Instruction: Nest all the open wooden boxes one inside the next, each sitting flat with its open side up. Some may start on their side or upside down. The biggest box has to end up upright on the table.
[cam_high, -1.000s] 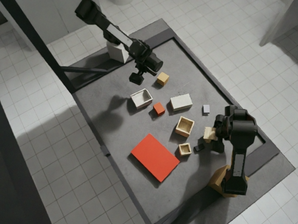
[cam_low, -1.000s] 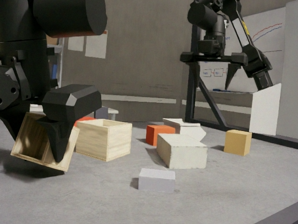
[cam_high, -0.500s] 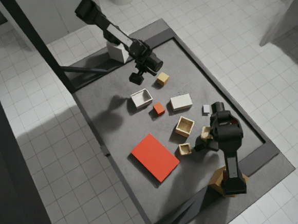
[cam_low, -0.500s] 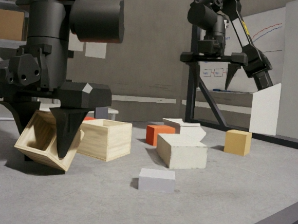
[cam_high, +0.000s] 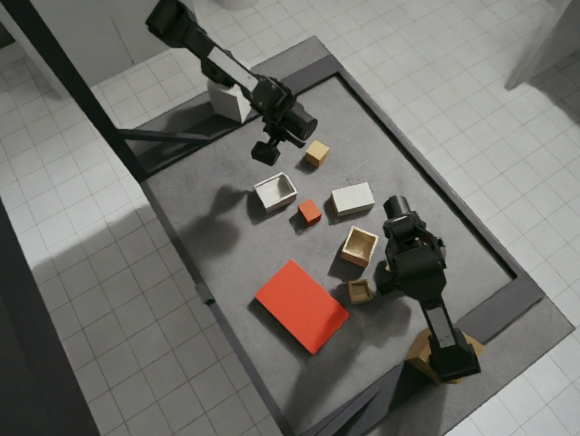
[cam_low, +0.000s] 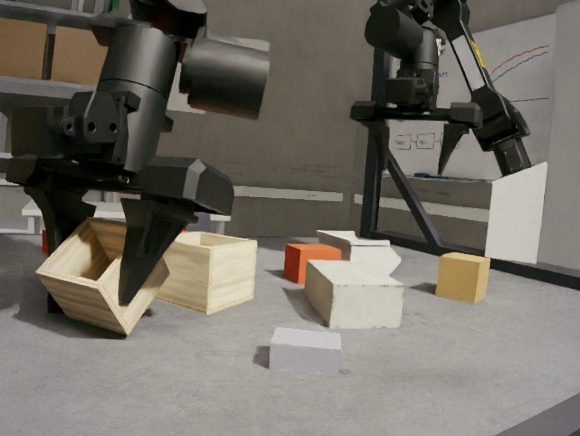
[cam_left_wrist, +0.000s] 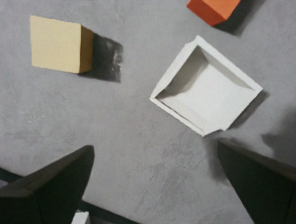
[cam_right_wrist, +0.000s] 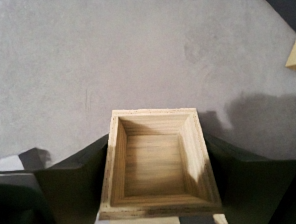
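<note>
My right gripper is now 1 cm past the medium wooden box, 1 cm to the right of it and 3 cm above it. From my right hand the other things lie so: dark block (7 cm behind, 2 cm to the right, 6 cm below); then small wooden box (14 cm behind, 1 cm to the left, 5 cm below); then large wooden box (7 cm behind, 11 cm to the left, 5 cm below).
</note>
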